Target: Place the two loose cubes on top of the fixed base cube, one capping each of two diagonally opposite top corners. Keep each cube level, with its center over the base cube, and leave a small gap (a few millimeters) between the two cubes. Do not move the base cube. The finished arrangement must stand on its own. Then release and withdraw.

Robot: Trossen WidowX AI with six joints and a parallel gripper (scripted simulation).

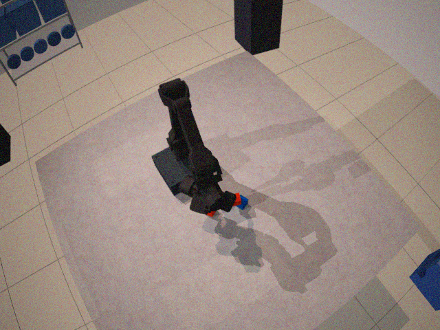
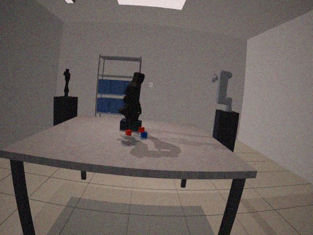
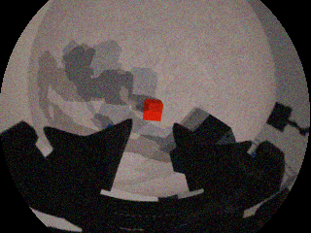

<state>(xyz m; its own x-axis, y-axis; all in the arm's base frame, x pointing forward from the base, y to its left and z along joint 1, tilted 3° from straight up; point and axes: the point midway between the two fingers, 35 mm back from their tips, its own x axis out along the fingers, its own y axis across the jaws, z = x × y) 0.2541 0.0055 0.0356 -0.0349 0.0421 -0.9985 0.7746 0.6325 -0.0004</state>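
Right now my gripper tip is 2 cm short of the blue cube, 12 cm to the right of it and 6 cm above it.
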